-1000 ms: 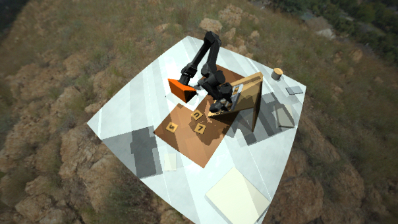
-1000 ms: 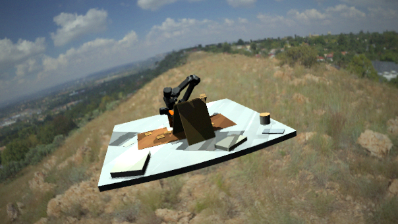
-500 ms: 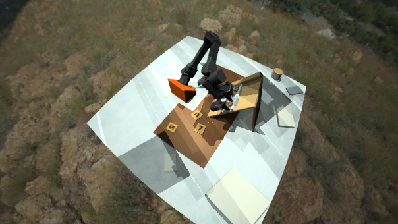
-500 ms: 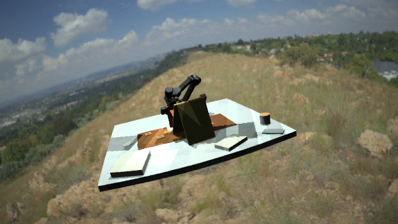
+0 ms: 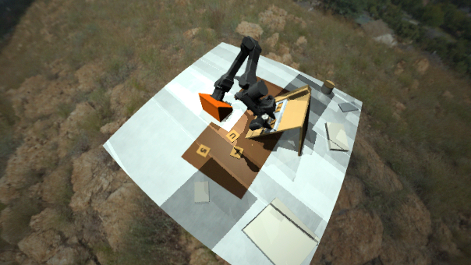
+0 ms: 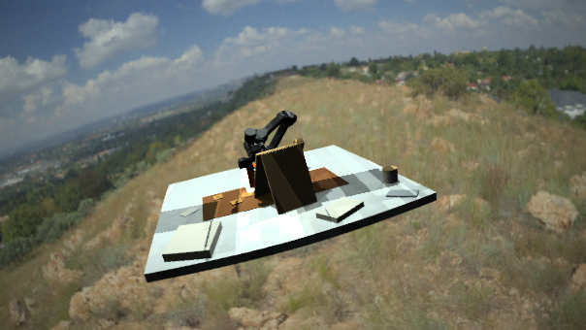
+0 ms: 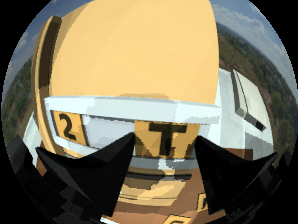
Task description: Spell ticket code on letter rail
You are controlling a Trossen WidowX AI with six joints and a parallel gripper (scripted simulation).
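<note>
Right now the ticket is 9 cm behind my gripper tip, 8 cm below it and 7 cm to the left of it. The rest, counted from my gripper tip: cream block: 30 cm to the left, 30 cm ahead, 15 cm below; brown mat: 18 cm behind, 16 cm below, 1 cm to the left; pale card: 44 cm to the right, 16 cm below, 5 cm behind.
</note>
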